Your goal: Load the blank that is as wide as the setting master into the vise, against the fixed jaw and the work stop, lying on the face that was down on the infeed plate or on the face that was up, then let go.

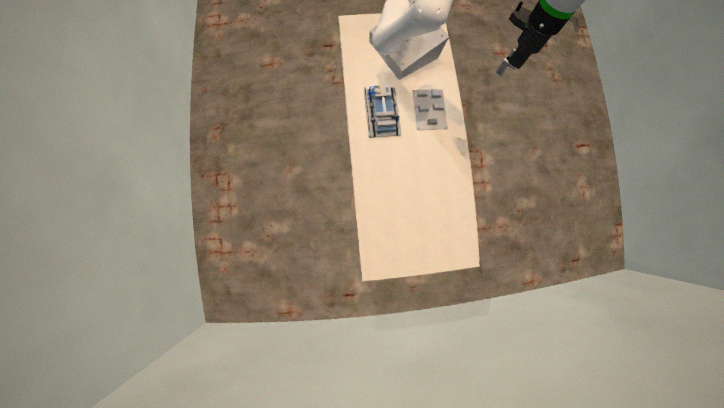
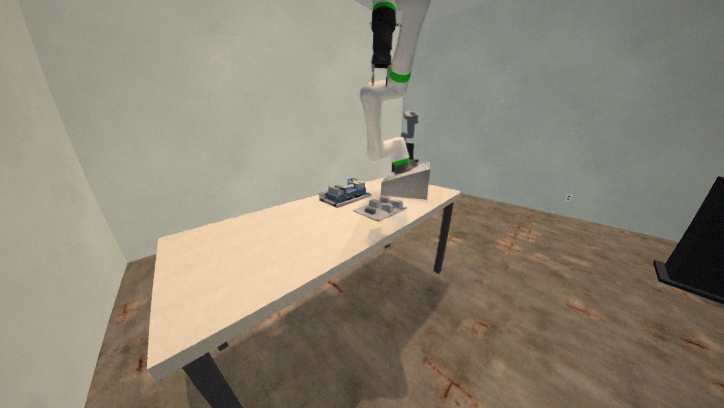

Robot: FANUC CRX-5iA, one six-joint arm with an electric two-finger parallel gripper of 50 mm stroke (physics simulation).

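Seen in the pictures: gripper, fingertip midpoint: (image 1: 502, 69) (image 2: 379, 85); arm's base, origin of the base link: (image 2: 403, 171).
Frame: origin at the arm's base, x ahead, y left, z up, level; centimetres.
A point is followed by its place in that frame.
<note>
The blue and grey vise (image 1: 383, 111) {y -6.7, x 49.1, z -6.1 cm} (image 2: 342, 193) sits on the table near the robot base. Right of it lies the grey infeed plate (image 1: 419, 123) {y 15.6, x 51.0, z -13.4 cm} (image 2: 365, 211) with several small grey blanks (image 1: 432, 121) {y 22.7, x 49.8, z -10.9 cm} (image 2: 385, 206) {y 26.2, x 41.2, z -10.6 cm} on it. I cannot tell the setting master apart at this distance. My gripper (image 1: 504, 66) {y 30.8, x 50.6, z 46.5 cm} (image 2: 374, 79) {y 30.8, x 50.6, z 46.5 cm} is open and empty. It hangs high above the table, up and to the right of the infeed plate, fingers pointing down.
The robot's grey wedge-shaped base (image 1: 420, 48) {y 11.4, x 11.0, z 0.7 cm} (image 2: 407, 184) {y 16.0, x 13.1, z -4.9 cm} stands at the table's far end. The long cream table (image 1: 415, 213) {y 16.4, x 103.8, z -14.1 cm} (image 2: 253, 248) {y 23.1, x 107.0, z -14.2 cm} stretches toward the near end. A dark cabinet (image 2: 701, 243) stands on the floor at far right.
</note>
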